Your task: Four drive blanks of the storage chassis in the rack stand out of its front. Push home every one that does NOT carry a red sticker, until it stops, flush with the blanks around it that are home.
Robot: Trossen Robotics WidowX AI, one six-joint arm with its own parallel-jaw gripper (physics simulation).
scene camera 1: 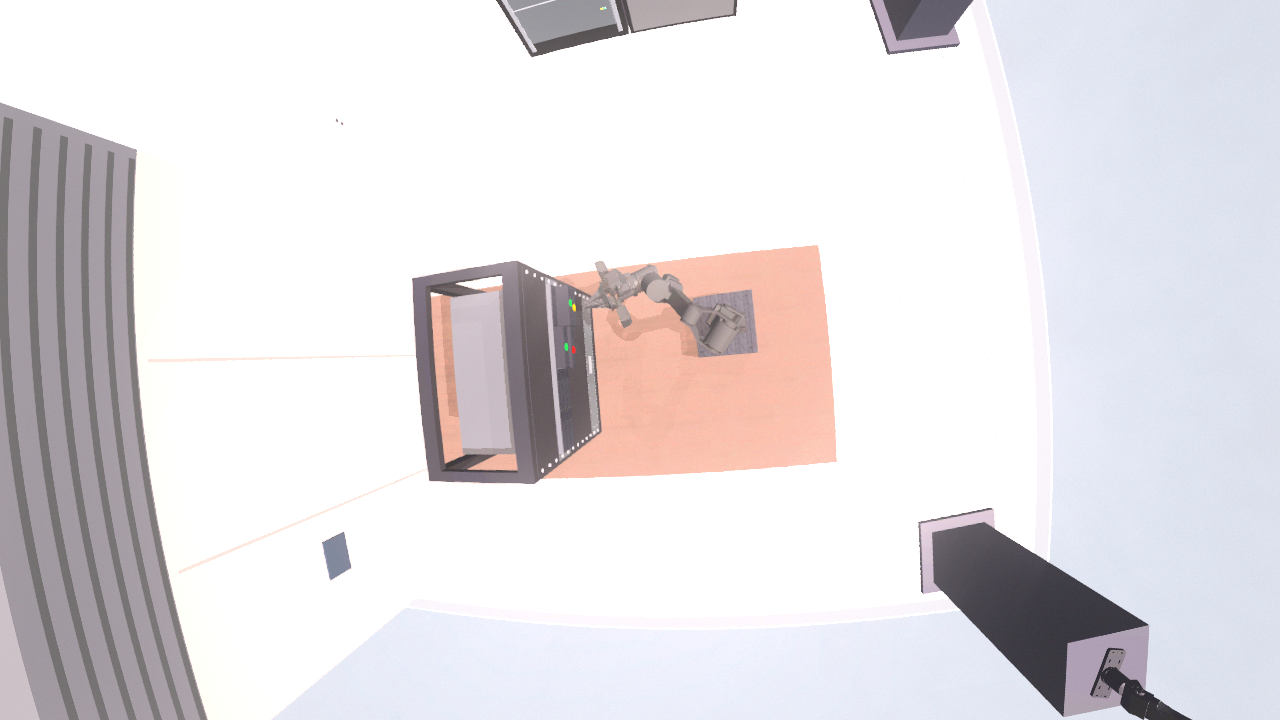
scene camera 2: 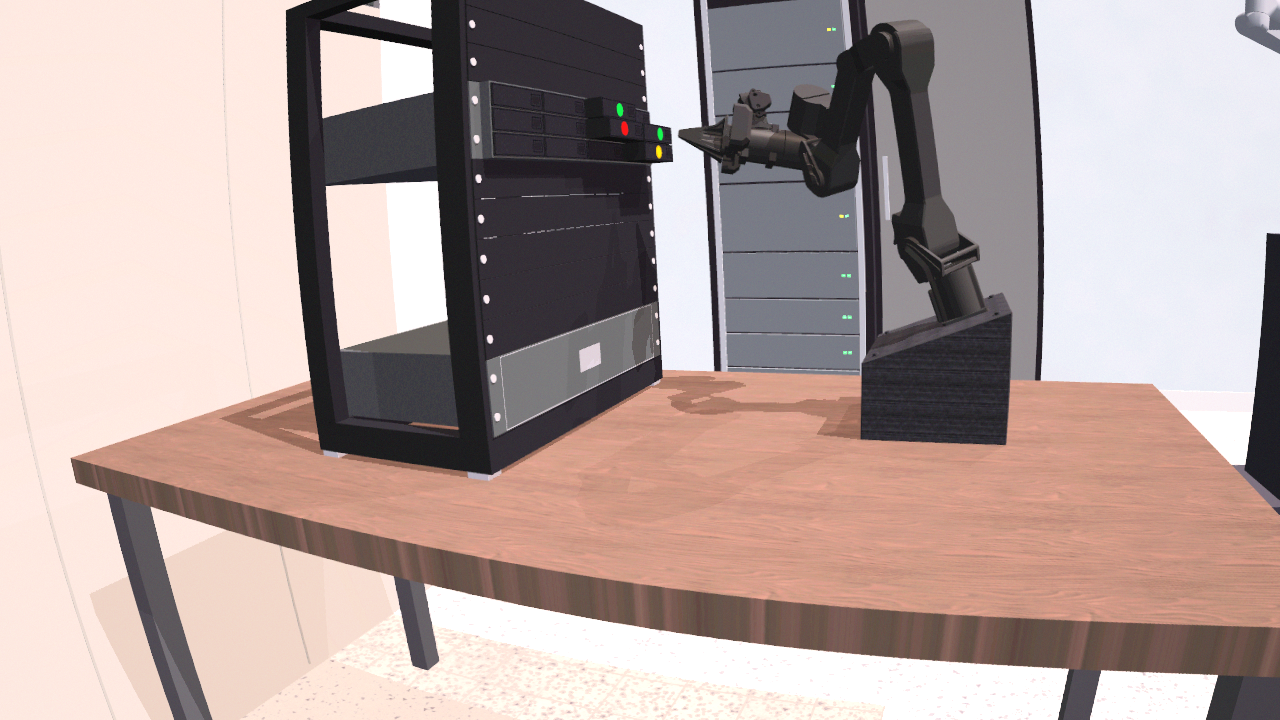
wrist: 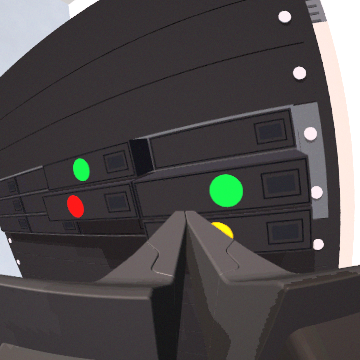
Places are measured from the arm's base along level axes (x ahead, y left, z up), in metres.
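Pixels of known places: gripper, between the fingertips: (scene camera 1: 583, 306) (scene camera 2: 678, 133) (wrist: 184, 219); arm's base, origin of its link: (scene camera 2: 964, 315).
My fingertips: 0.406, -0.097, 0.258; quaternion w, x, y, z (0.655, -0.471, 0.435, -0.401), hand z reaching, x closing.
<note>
Ahead of a thing's pixels: the offset from my fingertips to its middle, as dx, dy, dz. Level surfaces: height alone.
In the rack's storage chassis, four drive blanks stand out. In the wrist view's left pair, a green-stickered blank {+0.113, +0.093, +0.031} (wrist: 96, 173) (scene camera 2: 604, 109) is above the red-stickered blank {+0.104, +0.094, +0.003} (wrist: 95, 209) (scene camera 2: 603, 128). In its right pair, at the chassis end, another green-stickered blank {+0.093, -0.015, +0.003} (wrist: 175, 193) (scene camera 2: 648, 134) is above a yellow-stickered blank {+0.093, -0.015, -0.026} (wrist: 253, 236) (scene camera 2: 646, 153). My gripper (wrist: 184, 219) (scene camera 2: 680, 133) (scene camera 1: 586, 308) is shut and empty, its tips close in front of the right pair. In the wrist view the fingers partly cover the yellow-stickered blank and its sticker. Contact cannot be told.
The black rack (scene camera 2: 452, 268) (scene camera 1: 528, 376) stands on the wooden table {dz -0.402} (scene camera 2: 716, 537) (scene camera 1: 716, 420). Above the right pair, a blank {+0.128, -0.018, +0.031} (wrist: 210, 140) sits farther back. A grey panel {+0.104, +0.150, -0.308} (scene camera 2: 546, 376) is low in the rack. The arm's base block (scene camera 2: 935, 394) stands in front of the rack.
</note>
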